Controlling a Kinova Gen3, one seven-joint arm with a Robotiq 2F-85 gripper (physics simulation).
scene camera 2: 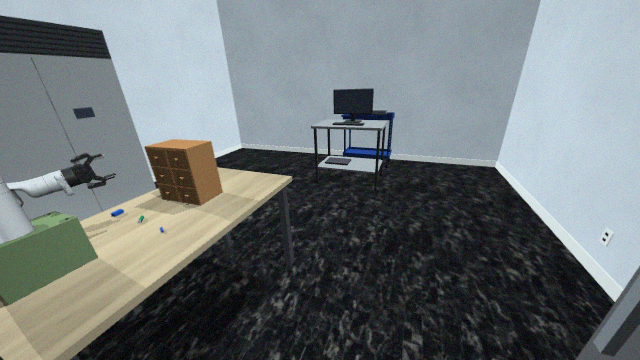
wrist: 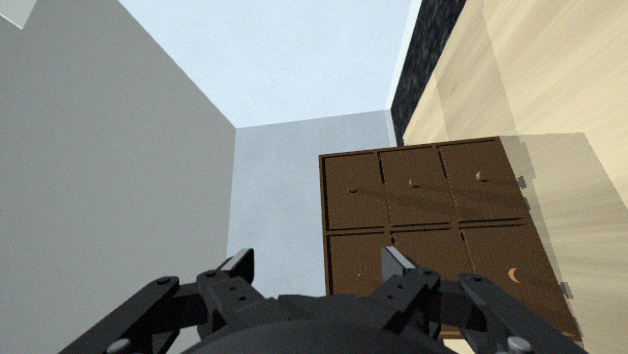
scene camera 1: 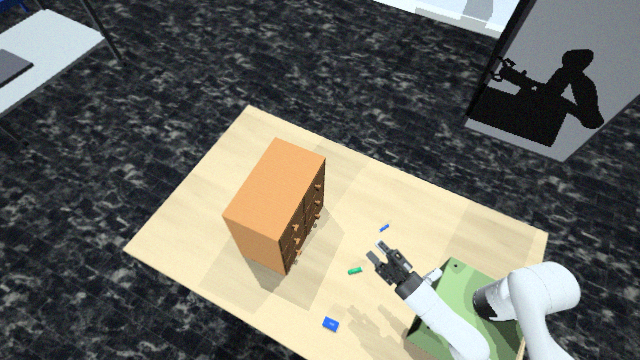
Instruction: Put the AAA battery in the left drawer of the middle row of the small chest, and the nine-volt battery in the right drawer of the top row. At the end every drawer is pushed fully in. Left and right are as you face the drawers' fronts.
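Frame: origin at the arm's base, x left, y back, z up, level; metres.
Seen in the pictures: gripper, fingertip midpoint: (scene camera 2: 110, 165) (wrist: 317, 261) (scene camera 1: 372, 246); arm's base, link origin: (scene camera 2: 14, 235) (scene camera 1: 490, 303).
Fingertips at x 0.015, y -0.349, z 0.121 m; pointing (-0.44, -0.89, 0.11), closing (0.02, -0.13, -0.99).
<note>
Offsets run from my fingertips to a thing's middle. "spot": to the spot under its first point. Level surfaces: height alone.
The small orange-brown chest {dx -0.070, dy -0.312, dz -0.139 m} (scene camera 1: 280, 185) (scene camera 2: 207, 172) (wrist: 415, 205) stands on the table with all six drawers looking shut. In the wrist view it appears on its side: the top row's right drawer {spot: dx -0.096, dy -0.222, dz -0.030 m} (wrist: 350, 212) is at upper left, and the middle row's left drawer {spot: dx -0.025, dy -0.227, dz -0.162 m} (wrist: 442, 252) is partly hidden by a finger. The nine-volt battery {dx +0.171, dy -0.044, dz -0.290 m} (scene camera 1: 330, 324) (scene camera 2: 117, 213), a blue block, lies on the table. A small thin blue battery {dx -0.204, dy +0.023, dz -0.293 m} (scene camera 1: 384, 228) (scene camera 2: 161, 230), apparently the AAA, lies on the other side. My gripper (scene camera 1: 375, 249) (scene camera 2: 108, 165) (wrist: 317, 261) is open and empty, raised above the table, facing the drawer fronts.
A green cylindrical battery {dx -0.018, dy -0.023, dz -0.291 m} (scene camera 1: 355, 271) (scene camera 2: 141, 219) lies on the table {dz -0.299 m} (scene camera 1: 190, 210) (scene camera 2: 255, 182) between the two blue ones. The arm stands by a green box-shaped base (scene camera 1: 452, 280) (scene camera 2: 55, 257). A desk with a monitor (scene camera 2: 353, 101) is far off.
</note>
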